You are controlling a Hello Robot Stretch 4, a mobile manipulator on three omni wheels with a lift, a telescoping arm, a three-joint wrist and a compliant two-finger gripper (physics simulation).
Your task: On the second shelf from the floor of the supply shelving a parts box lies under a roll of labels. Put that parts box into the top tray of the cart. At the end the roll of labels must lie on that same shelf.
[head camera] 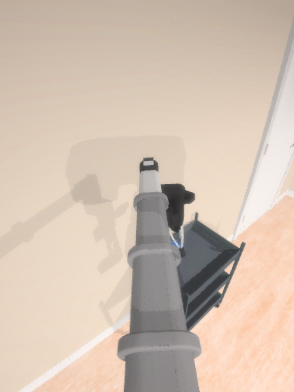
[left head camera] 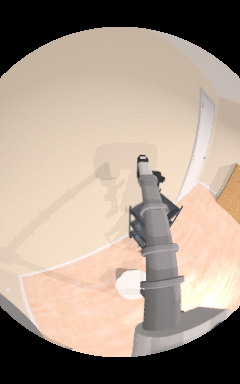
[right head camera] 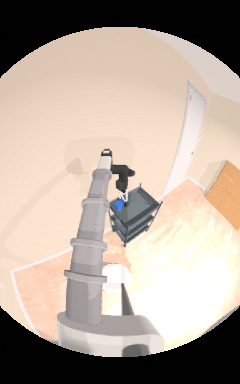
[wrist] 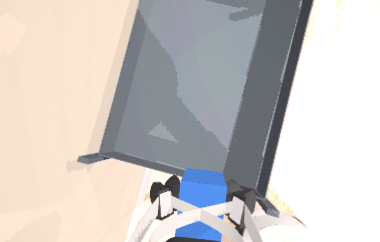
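Where they show: gripper, fingertip midpoint: (right head camera: pixel 122 203) (wrist: pixel 202 191); robot's base, origin of the base link: (left head camera: pixel 132 283) (right head camera: pixel 114 277).
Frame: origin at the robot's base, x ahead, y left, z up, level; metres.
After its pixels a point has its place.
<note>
My gripper (wrist: pixel 202 191) {x 0.583, y -0.086, z 0.884 m} is shut on a blue parts box (wrist: pixel 202 192) {x 0.591, y -0.095, z 0.936 m} (right head camera: pixel 119 204) {x 0.540, y -0.065, z 0.930 m}, one fingertip on each side of it. In the wrist view the box's far end overlaps the near short rim of the cart's top tray. The dark grey cart (right head camera: pixel 132 219) {x 0.577, y -0.188, z 0.635 m} (head camera: pixel 212 240) {x 0.844, y -0.374, z 0.636 m} stands close to the wall, and its top tray (wrist: pixel 200 65) {x 0.752, y -0.221, z 0.635 m} lies ahead of the box. In the head camera view the arm and wrist hide most of the box, and a little blue shows beside the fingers. The roll of labels and the supply shelving do not show in these views.
The telescoping arm (head camera: pixel 156 285) {x 0.215, y 0.000, z 1.307 m} (left head camera: pixel 159 265) {x 0.117, y 0.011, z 1.310 m} (right head camera: pixel 88 250) {x 0.138, y -0.009, z 1.310 m} reaches out to the cart. The beige wall (head camera: pixel 90 90) {x 0.707, y 0.162, z 1.503 m} is behind it. A white door (right head camera: pixel 187 135) {x 1.521, y -1.082, z 1.263 m} and a brown box-like piece (right head camera: pixel 229 192) {x 1.011, y -2.412, z 0.550 m} are at the right. A white round object (left head camera: pixel 131 284) {x -0.003, y 0.015, z 0.187 m} is on the floor beside the arm.
</note>
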